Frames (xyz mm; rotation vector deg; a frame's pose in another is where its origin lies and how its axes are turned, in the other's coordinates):
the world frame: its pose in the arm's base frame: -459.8 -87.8 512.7 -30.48 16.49 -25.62
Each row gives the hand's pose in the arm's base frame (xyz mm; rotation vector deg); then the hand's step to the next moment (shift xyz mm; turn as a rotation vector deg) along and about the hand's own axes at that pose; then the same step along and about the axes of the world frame.
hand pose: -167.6 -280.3 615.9 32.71 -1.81 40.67
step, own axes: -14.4 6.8 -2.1 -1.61 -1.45 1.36
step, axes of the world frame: -11.6 -7.0 -8.6 1.12 -2.06 -1.03
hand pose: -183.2 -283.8 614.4 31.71 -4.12 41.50
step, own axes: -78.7 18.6 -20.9 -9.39 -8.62 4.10
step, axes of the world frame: -47.2 -28.8 -62.6 5.81 -8.88 -8.16
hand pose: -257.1 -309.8 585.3 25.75 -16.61 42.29
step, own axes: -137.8 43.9 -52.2 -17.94 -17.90 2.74
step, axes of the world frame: -81.1 -12.6 -130.0 12.36 -12.64 -18.36
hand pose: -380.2 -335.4 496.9 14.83 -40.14 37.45
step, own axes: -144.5 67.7 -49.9 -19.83 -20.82 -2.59
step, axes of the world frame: -70.4 43.7 -145.2 16.57 -9.28 -21.74
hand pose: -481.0 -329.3 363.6 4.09 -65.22 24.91
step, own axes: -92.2 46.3 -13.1 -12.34 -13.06 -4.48
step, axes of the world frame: -27.3 53.4 -84.9 12.33 -3.75 -13.29
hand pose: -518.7 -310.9 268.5 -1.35 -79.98 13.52
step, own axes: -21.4 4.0 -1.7 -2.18 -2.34 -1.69
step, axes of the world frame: 1.1 11.3 -18.6 2.93 -0.22 -2.11
